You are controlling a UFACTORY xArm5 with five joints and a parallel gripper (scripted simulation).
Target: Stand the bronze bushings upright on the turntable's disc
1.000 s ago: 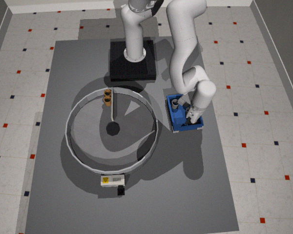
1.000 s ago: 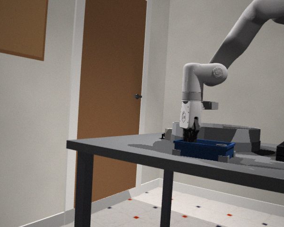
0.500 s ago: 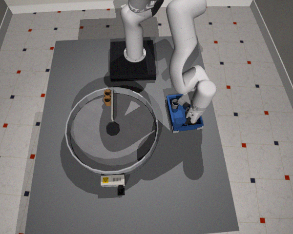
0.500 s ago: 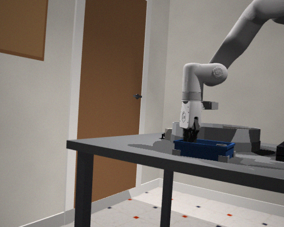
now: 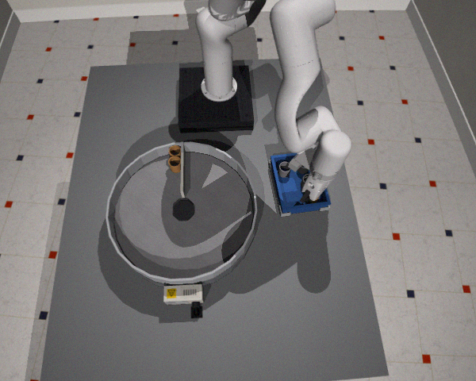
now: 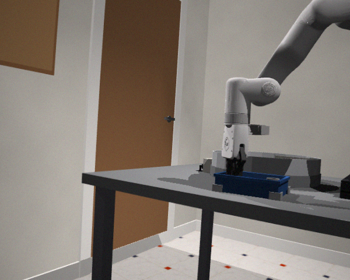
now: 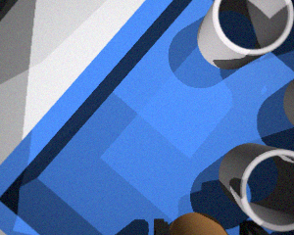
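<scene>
Now: the blue crate 50 mm behind my hand, 30 mm to the right of it and 20 mm below it. From my hand the other things lie so: turntable disc 390 mm to the right, 30 mm ahead, 10 mm above.
</scene>
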